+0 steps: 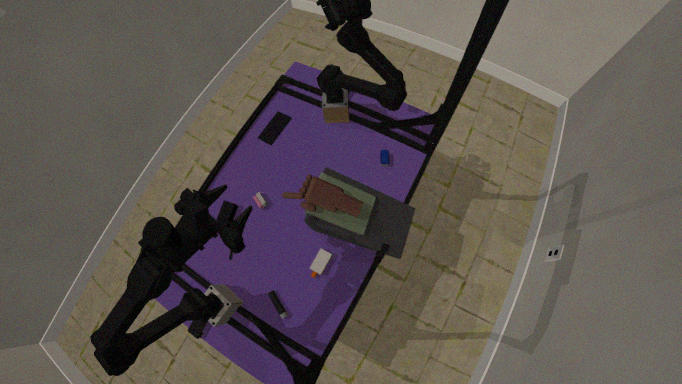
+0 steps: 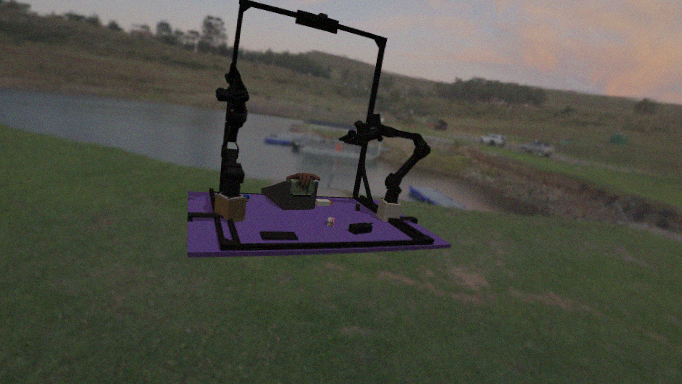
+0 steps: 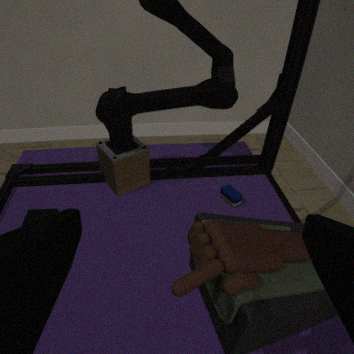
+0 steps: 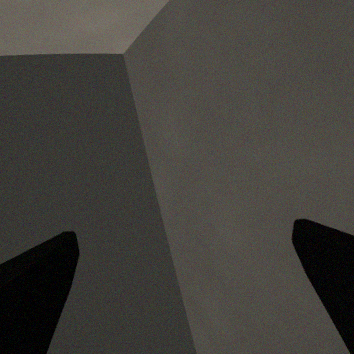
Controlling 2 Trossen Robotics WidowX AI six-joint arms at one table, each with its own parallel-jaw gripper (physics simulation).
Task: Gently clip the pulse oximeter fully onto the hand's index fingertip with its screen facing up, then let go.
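Places are measured from the left arm's base along level axes (x ahead, y down, z left), in millimetres.
Pixels of known places: left gripper, fingertip midpoint: (image 1: 238,196) (image 2: 341,140) (image 3: 194,223); right gripper, fingertip midpoint: (image 2: 234,68) (image 4: 186,236); left arm's base, link origin: (image 1: 212,305) (image 2: 391,201); right arm's base, link origin: (image 1: 334,96) (image 2: 231,194) (image 3: 121,144).
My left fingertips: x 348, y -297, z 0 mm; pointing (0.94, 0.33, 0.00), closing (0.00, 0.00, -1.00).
Note:
Ahead of a thing's pixels: the offset from my left fingertips to its middle.
A small pink-and-white object @[dx +31, dy +387, dz +140 mm] (image 1: 260,200) (image 2: 330,221), which looks like the pulse oximeter, lies on the purple table, apart from the hand; its screen is too small to make out. The brown hand (image 1: 327,196) (image 2: 303,177) (image 3: 250,245) rests on a green pad over a dark sloped stand. Its index finger (image 1: 292,195) (image 3: 196,279) sticks out bare past the pad. My left gripper (image 1: 238,198) (image 2: 344,138) (image 3: 194,223) is open and empty, high above the table near the oximeter's side. My right gripper (image 4: 186,236) is open and empty, raised far from the table, facing walls.
A blue-and-white block @[dx +443, dy +386, dz -148 mm] (image 1: 384,157) (image 3: 232,194) lies beyond the hand. A white box with an orange end @[dx -20, dy +388, dz -187 mm] (image 1: 321,261), a dark stick @[dx -221, dy +389, dz -155 mm] (image 1: 277,303), a flat black slab @[dx +308, dy +398, dz +312 mm] (image 1: 274,128) and a black box @[dx -99, dy +385, dz +211 mm] (image 2: 360,228) lie around. A black frame post (image 1: 470,65) rises beside the table.

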